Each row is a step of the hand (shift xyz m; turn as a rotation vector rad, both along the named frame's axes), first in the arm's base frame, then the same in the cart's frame.
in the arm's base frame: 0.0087 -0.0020 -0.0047 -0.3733 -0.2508 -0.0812
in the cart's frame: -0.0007 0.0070 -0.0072 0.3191 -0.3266 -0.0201
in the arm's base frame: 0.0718 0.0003 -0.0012 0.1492 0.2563 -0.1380
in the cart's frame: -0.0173 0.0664 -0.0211 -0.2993 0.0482 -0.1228
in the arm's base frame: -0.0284 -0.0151 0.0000 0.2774 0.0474 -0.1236
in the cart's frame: 0.0212 -0.0236 0.0050 -0.1262 0.2109 -0.1846
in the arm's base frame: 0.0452 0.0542 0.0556 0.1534 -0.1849 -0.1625
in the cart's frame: -0.0559 0.0494 0.0500 0.1220 0.1263 -0.2308
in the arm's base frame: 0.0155 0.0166 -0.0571 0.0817 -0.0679 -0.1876
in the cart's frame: -0.0268 -0.0065 -0.0549 0.0228 0.0300 -0.2123
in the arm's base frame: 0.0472 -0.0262 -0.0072 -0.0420 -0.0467 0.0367
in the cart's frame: 0.0133 0.0466 -0.0249 0.0595 -0.0190 0.0374
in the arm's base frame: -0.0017 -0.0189 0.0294 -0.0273 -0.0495 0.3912
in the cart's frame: 0.0223 0.0111 0.0246 0.1031 0.1062 0.3665
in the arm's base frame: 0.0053 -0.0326 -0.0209 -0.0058 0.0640 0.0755
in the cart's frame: 0.0276 0.0044 -0.0273 -0.0509 0.0064 0.0849
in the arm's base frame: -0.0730 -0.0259 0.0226 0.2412 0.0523 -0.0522
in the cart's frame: 0.0449 -0.0561 0.0367 -0.1135 0.1986 -0.1064
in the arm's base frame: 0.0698 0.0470 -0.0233 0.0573 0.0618 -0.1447
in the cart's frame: -0.0646 0.0490 -0.0325 -0.0911 -0.0034 -0.1404
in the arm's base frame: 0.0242 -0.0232 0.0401 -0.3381 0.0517 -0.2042
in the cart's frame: 0.0217 0.0394 0.0266 0.0038 -0.3884 -0.0882
